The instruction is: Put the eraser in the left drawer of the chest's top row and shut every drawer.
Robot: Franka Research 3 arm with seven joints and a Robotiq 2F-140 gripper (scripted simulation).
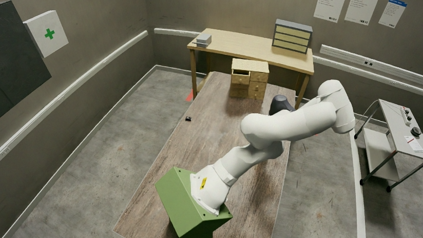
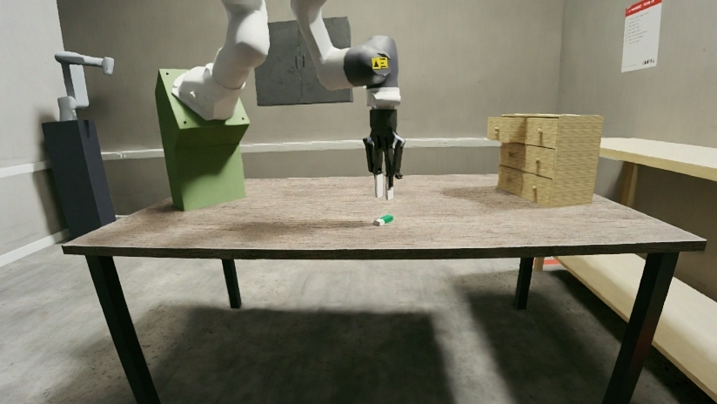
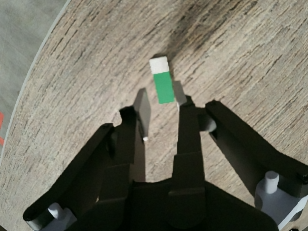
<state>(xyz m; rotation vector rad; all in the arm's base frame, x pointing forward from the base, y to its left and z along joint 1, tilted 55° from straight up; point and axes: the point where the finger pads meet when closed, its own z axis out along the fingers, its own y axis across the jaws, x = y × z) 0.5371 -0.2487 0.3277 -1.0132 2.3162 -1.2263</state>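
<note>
The eraser is 10 mm behind my hand and 100 mm below it. Round my hand: small black object: 300 mm ahead, 560 mm to the left, 100 mm below.
</note>
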